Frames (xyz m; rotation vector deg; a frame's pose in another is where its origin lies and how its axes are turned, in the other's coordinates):
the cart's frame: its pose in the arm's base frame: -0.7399 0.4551 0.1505 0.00 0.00 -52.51
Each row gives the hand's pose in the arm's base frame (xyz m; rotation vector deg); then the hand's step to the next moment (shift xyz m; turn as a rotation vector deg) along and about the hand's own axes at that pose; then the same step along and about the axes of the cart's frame.
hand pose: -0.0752 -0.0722 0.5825 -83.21 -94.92 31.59
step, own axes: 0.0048 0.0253 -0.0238 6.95 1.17 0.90
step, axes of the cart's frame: 0.0163 0.0306 -0.0053 -5.52 4.42 0.70
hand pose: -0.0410 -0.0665 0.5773 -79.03 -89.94 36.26
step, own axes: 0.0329 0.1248 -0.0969 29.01 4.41 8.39
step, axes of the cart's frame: 0.0551 0.1423 -0.0527 -26.26 15.49 1.26
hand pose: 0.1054 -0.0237 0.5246 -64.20 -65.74 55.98
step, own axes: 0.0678 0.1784 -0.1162 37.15 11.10 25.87
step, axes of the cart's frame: 0.0102 0.1457 -0.1691 -45.44 9.94 -2.99
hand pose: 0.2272 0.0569 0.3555 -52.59 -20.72 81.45
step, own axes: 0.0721 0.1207 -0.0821 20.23 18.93 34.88
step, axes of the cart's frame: -0.0295 0.0076 -0.1599 -43.35 -10.04 2.02
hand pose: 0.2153 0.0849 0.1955 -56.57 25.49 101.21
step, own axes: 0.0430 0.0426 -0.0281 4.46 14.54 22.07
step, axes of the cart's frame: -0.0111 -0.0330 -0.0570 -23.32 -10.89 7.49
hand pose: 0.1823 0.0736 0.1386 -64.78 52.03 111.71
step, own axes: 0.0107 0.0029 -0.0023 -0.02 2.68 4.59
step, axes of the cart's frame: -0.0025 -0.0050 -0.0098 -4.43 -1.78 2.33
